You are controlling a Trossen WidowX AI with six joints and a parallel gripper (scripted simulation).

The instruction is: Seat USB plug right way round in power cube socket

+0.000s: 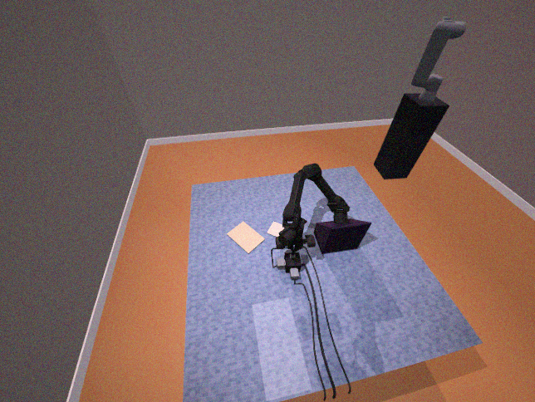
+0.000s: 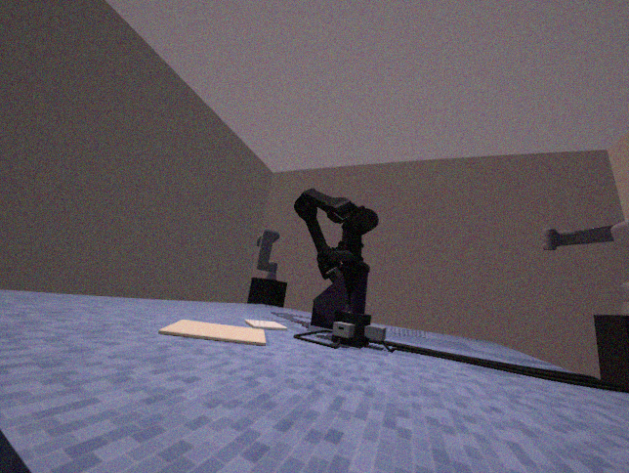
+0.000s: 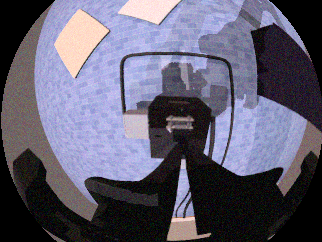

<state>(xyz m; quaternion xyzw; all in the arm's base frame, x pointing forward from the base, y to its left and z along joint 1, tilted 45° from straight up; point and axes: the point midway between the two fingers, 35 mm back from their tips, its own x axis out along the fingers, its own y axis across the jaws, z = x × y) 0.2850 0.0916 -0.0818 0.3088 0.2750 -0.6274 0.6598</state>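
The USB plug is 2 cm below my gripper tip. The rest, counted from my gripper tip: tan card: 24 cm ahead, 20 cm to the right, 12 cm below.
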